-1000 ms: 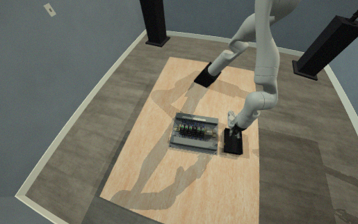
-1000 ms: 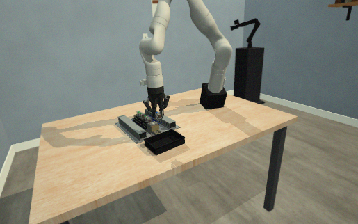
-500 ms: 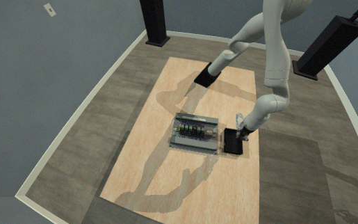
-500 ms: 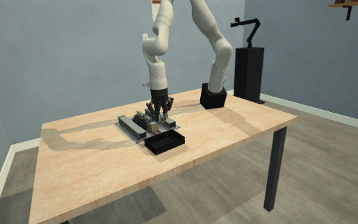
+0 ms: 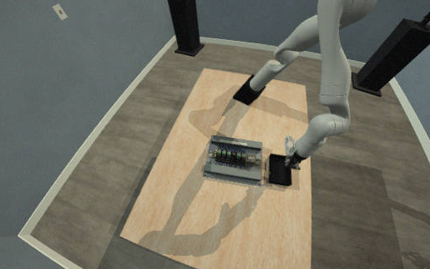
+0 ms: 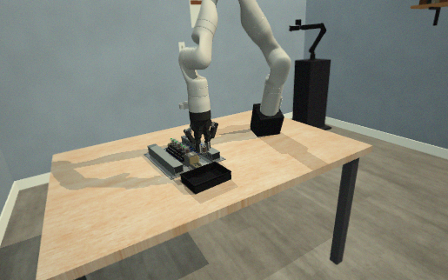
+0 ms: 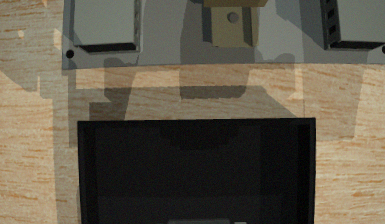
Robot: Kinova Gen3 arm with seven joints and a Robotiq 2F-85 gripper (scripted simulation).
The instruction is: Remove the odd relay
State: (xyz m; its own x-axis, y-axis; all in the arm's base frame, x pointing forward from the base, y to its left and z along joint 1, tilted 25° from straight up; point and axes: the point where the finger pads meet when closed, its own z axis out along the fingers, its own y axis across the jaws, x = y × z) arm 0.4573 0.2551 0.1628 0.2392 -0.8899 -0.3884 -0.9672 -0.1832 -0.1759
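My hand is 120 mm above the black parts tray. From my hand the other things lie so: grey relay panel 260 mm to the right, 120 mm below, 30 mm ahead.
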